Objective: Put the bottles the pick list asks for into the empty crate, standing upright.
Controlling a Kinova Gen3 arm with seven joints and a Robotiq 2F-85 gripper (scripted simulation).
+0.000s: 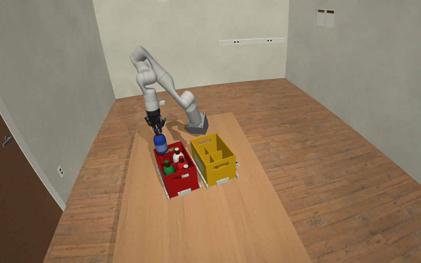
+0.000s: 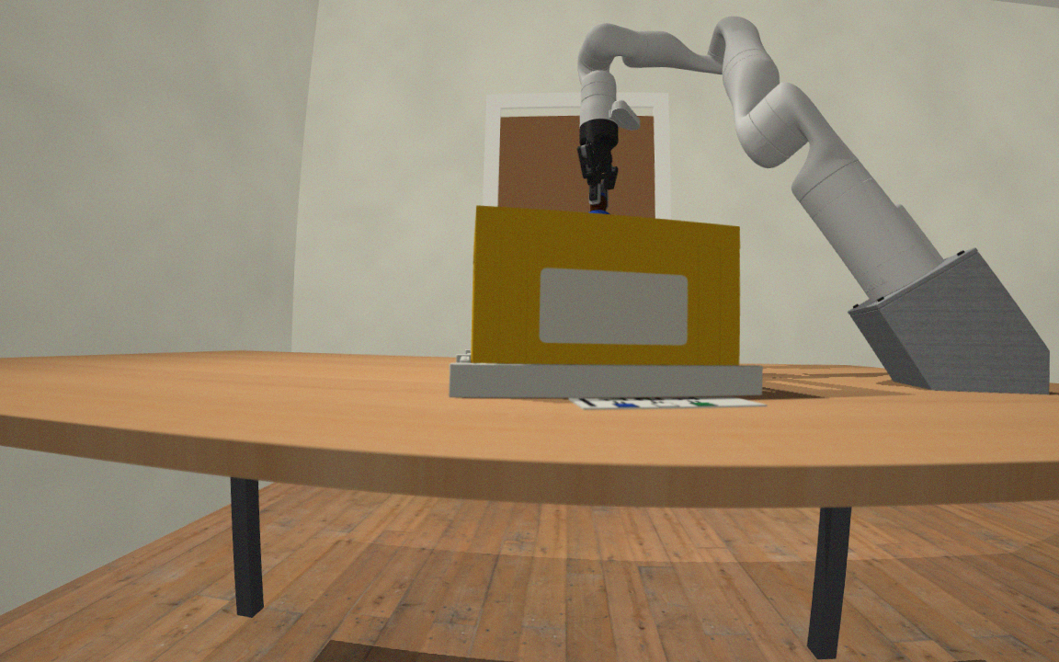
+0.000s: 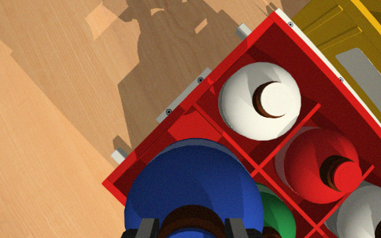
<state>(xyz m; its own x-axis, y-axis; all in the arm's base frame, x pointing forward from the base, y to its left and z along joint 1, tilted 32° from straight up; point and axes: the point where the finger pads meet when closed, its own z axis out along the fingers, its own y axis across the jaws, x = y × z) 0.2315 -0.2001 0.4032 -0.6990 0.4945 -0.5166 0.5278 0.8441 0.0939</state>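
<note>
My hand is 70 mm above the blue bottle. From my hand the other things lie so: red bottle 240 mm below, 100 mm to the left, 80 mm ahead; red crate 240 mm below, 80 mm ahead, 60 mm to the left; green bottle 240 mm below, 90 mm ahead, 10 mm to the left.
</note>
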